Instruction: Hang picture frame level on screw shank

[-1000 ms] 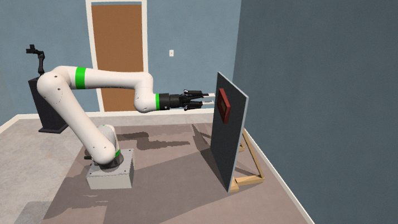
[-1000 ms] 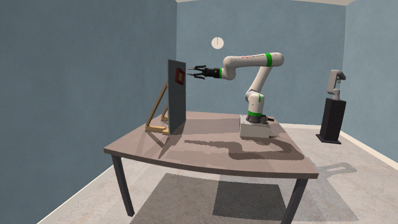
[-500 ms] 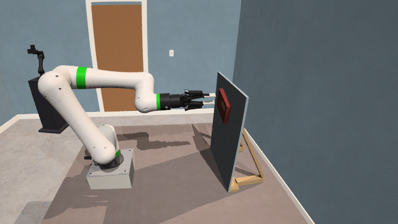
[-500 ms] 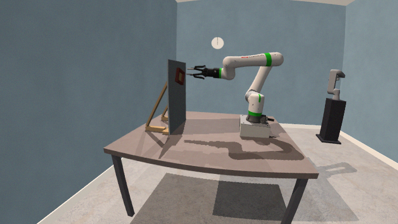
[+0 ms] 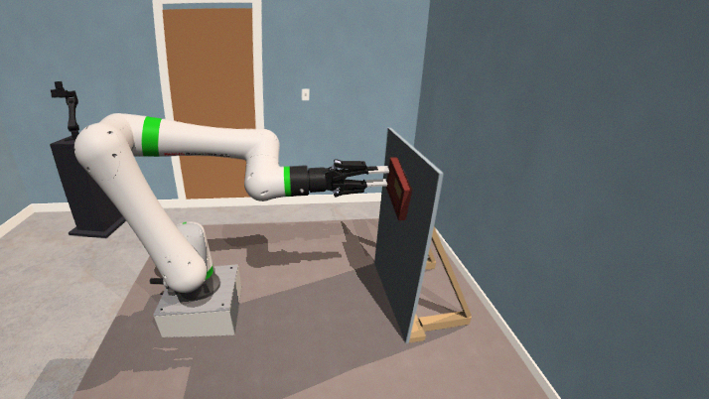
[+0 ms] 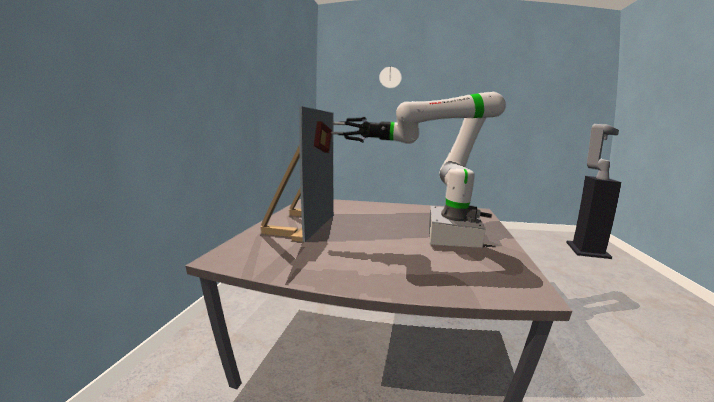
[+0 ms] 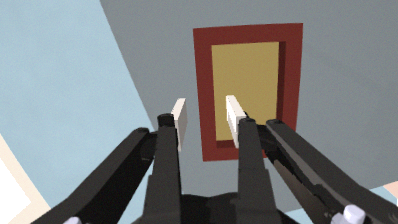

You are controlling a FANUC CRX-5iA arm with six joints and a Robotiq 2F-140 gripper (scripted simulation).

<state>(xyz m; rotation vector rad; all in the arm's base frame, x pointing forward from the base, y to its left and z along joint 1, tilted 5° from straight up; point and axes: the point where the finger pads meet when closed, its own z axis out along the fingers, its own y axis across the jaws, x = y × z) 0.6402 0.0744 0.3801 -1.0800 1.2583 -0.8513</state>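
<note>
My hand is 8 cm short of the picture frame, 5 cm above it and 3 cm to the right of it. From my hand the other things lie so: grey board (22 cm below, 10 cm ahead, 3 cm to the left).
</note>
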